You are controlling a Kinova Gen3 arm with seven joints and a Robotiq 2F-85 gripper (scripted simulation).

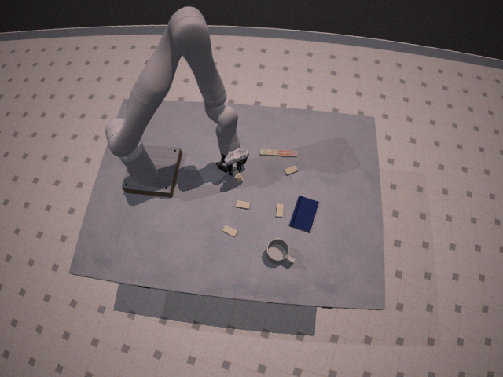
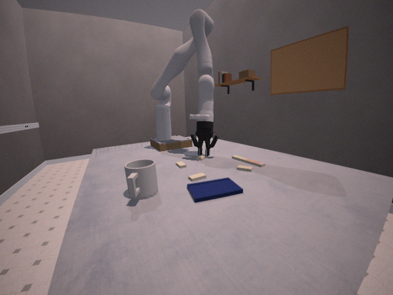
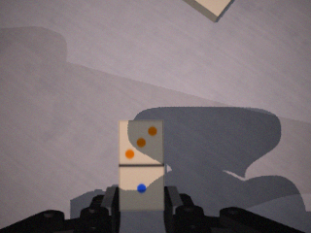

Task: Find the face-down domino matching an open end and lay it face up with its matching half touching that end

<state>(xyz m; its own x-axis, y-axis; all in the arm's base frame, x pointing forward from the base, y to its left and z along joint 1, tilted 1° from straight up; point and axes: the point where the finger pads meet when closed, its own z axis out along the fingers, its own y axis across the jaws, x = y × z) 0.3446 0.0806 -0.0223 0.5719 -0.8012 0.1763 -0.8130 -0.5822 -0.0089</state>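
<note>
My hand is 10 mm short of the cream domino, 20 mm to the left of it and 20 mm above it.
</note>
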